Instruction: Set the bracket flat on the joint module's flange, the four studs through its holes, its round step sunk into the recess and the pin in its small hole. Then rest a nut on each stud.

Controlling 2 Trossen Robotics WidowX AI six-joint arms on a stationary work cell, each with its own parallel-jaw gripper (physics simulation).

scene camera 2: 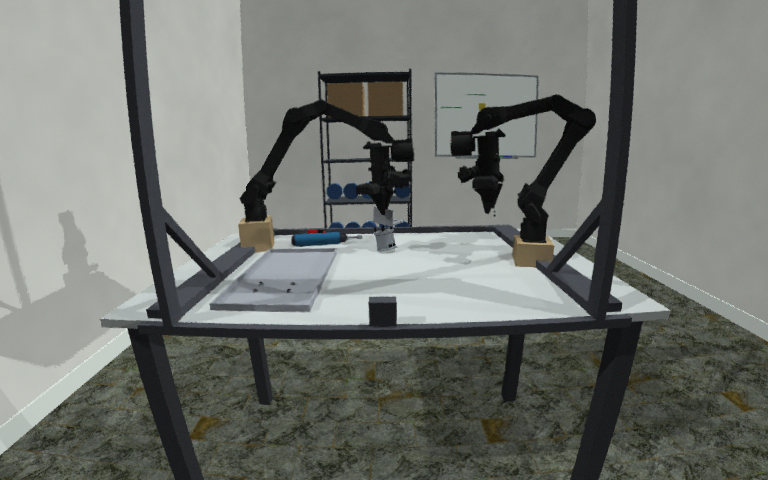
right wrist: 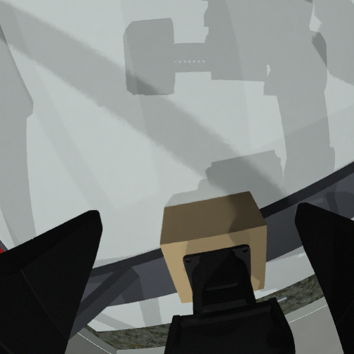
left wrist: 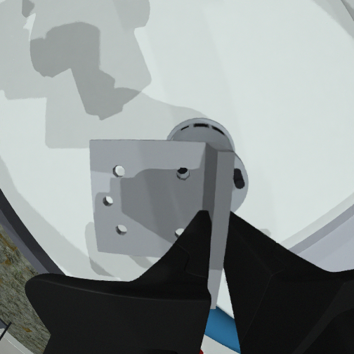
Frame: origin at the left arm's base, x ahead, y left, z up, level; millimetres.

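Where they show: left gripper, fingertip midpoint: (scene camera 2: 383, 214); right gripper, fingertip midpoint: (scene camera 2: 489, 210); left arm's base, link origin: (scene camera 2: 255, 219); right arm's base, link origin: (scene camera 2: 533, 239).
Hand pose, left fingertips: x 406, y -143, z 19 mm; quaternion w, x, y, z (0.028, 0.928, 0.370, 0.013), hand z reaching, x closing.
Note:
Each offset is from my left fingertips to the top centre of the thing. "spot": to the spot under its first point.
The grey L-shaped bracket (scene camera 2: 383, 217) (left wrist: 150, 200) has its upright plate between my left gripper's fingers and its holed plate over the joint module. The grey round joint module @(0 mm left, 2 mm ahead, 33 mm down) (scene camera 2: 385, 240) (left wrist: 200, 132) stands on the table and looks slightly tilted in the scene view; the bracket hides most of its top in the left wrist view. Whether the studs and pin are in their holes cannot be told. My left gripper (scene camera 2: 382, 211) (left wrist: 213, 219) is shut on the bracket. My right gripper (scene camera 2: 489, 211) (right wrist: 201, 218) is open and empty, high above the table. Several small nuts @(237 mm right, 279 mm back, 108 mm down) (scene camera 2: 293, 283) lie in the tray @(162 mm right, 302 mm back, 101 mm down) (scene camera 2: 294, 263).
A blue tool @(spot: 111 mm left, 201 mm back, 90 mm down) (scene camera 2: 318, 238) (left wrist: 222, 327) lies behind the tray, with something red (scene camera 2: 314, 231) by it. A dark block @(485 mm right, 109 mm back, 60 mm down) (scene camera 2: 382, 311) stands at the table's front edge. Frame posts (scene camera 2: 614, 169) rise at the sides. The right arm's wooden base block (scene camera 2: 532, 251) (right wrist: 215, 220) stands at the right.

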